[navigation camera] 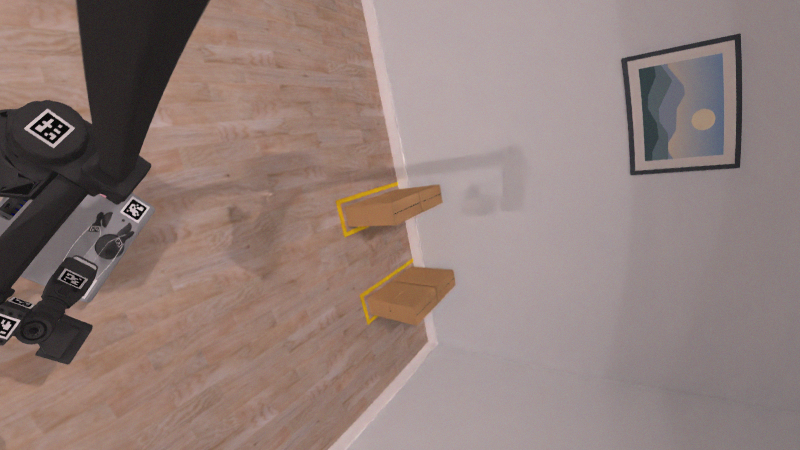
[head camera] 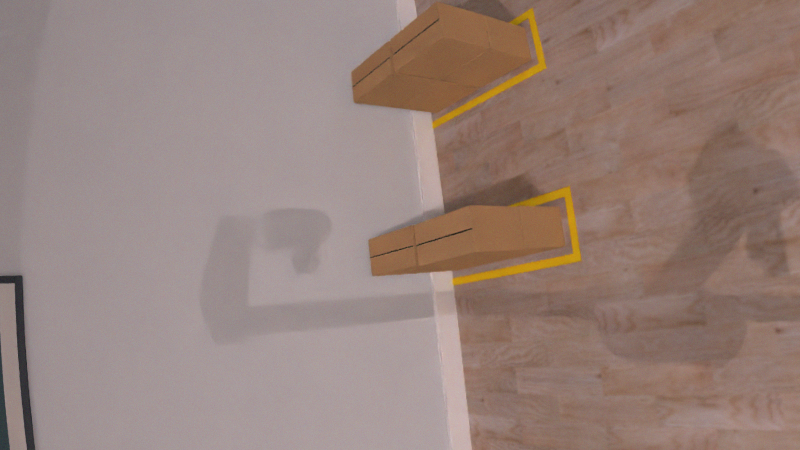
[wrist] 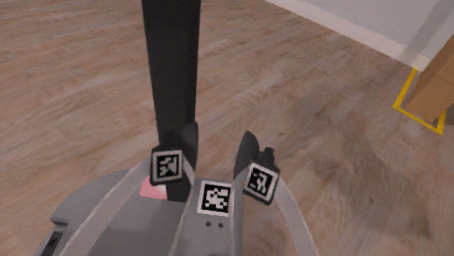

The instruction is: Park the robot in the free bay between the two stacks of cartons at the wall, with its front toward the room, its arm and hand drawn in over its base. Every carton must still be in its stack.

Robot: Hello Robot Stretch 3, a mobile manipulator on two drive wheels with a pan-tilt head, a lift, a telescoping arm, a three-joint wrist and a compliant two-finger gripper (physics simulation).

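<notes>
Two stacks of brown cartons stand at the wall, both upright. The stack nearer the room corner (head camera: 447, 55) (navigation camera: 411, 296) and the other stack (head camera: 475, 240) (navigation camera: 391, 208) have a strip of floor, the free bay (head camera: 481, 159) (navigation camera: 386, 251), between them. Part of one stack (wrist: 432, 92) shows at the right of the wrist view. My grey base (navigation camera: 55, 246) (wrist: 125, 225) is out on the floor, away from the wall and outside the bay. My gripper (navigation camera: 115, 223) (wrist: 218, 143) is open and empty, its fingers above the base beside the black mast (wrist: 172, 65).
Yellow floor outlines (head camera: 574, 223) (head camera: 538, 39) (navigation camera: 340, 218) (navigation camera: 365, 309) (wrist: 418, 120) run around the stacks. A pale baseboard (head camera: 455, 358) (navigation camera: 386, 106) edges the wall. A framed picture (navigation camera: 682, 106) hangs on the wall. Shadows of the robot fall on floor and wall.
</notes>
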